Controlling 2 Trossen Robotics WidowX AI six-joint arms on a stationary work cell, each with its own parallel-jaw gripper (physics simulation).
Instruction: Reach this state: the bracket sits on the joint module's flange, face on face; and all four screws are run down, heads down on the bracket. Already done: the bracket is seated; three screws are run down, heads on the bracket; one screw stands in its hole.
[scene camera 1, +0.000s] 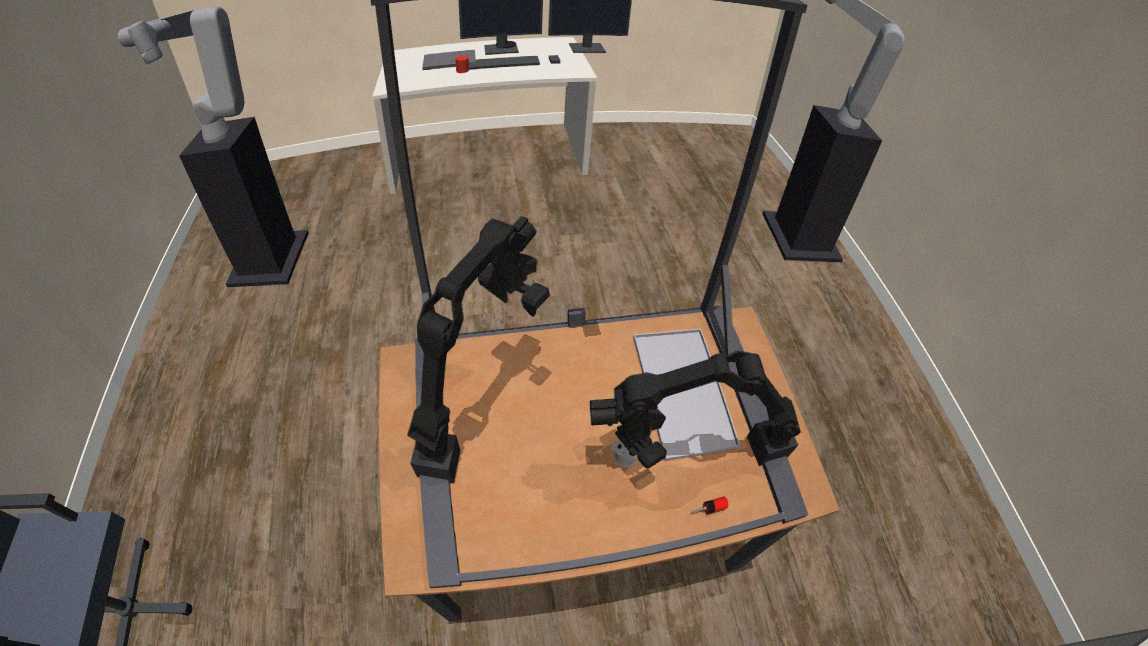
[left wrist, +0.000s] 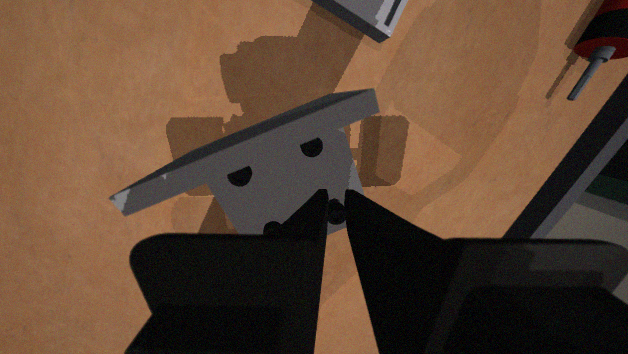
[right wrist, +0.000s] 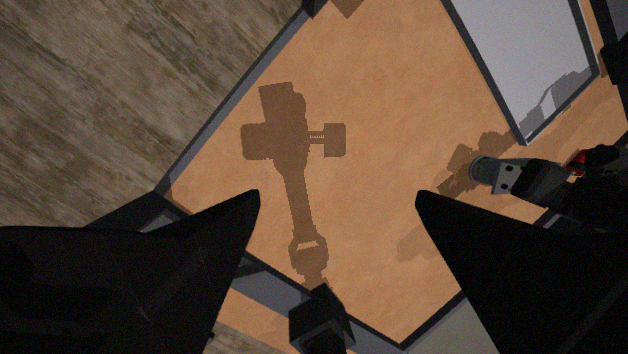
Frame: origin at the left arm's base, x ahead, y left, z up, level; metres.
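Seen in the pictures: left gripper, between the fingertips: (scene camera 1: 632, 453) (left wrist: 335, 197); right gripper, between the fingertips: (scene camera 1: 519, 308) (right wrist: 337, 197); left arm's base, origin of its link: (scene camera 1: 777, 434); right arm's base, origin of its link: (scene camera 1: 433, 449) (right wrist: 324, 343).
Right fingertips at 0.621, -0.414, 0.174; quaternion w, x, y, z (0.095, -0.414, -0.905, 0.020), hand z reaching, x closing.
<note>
Pixels of each thing's top centre, then the offset from my right fingertips to it, as dx, dy, dz. Level surfaces: height alone.
- fourth screw, centre of its top: (left wrist: 338, 216) -0.212, +0.363, -0.174
- black screwdriver, centre of its top: (scene camera 1: 710, 504) (right wrist: 585, 170) -0.382, +0.542, -0.218
- light grey tray, centre of its top: (scene camera 1: 685, 388) (right wrist: 529, 22) -0.440, +0.175, -0.236
- table, height of its surface: dz -0.252
The grey bracket (left wrist: 285, 180) (right wrist: 498, 181) sits on the round joint module (scene camera 1: 622, 454) (right wrist: 480, 170). Three dark screw heads (left wrist: 311, 147) (left wrist: 240, 176) (left wrist: 272, 228) show on the bracket in the left wrist view; its raised edge partly covers two, and a finger partly covers the third. My left gripper (scene camera 1: 628, 441) (left wrist: 335, 197) is shut on the fourth screw (left wrist: 336, 213), at the bracket's near right corner; the screw's depth is hidden. My right gripper (scene camera 1: 517, 287) (right wrist: 337, 197) is open and empty, high above the table's back left part.
A red and black screwdriver (scene camera 1: 715, 505) (left wrist: 601, 30) lies on the table at the front right. A light grey tray (scene camera 1: 690, 401) (right wrist: 530, 60) lies beyond the module, partly under the left arm. Dark rails (scene camera 1: 622, 554) edge the table (scene camera 1: 497, 514). Tall posts (scene camera 1: 405, 160) stand at the back.
</note>
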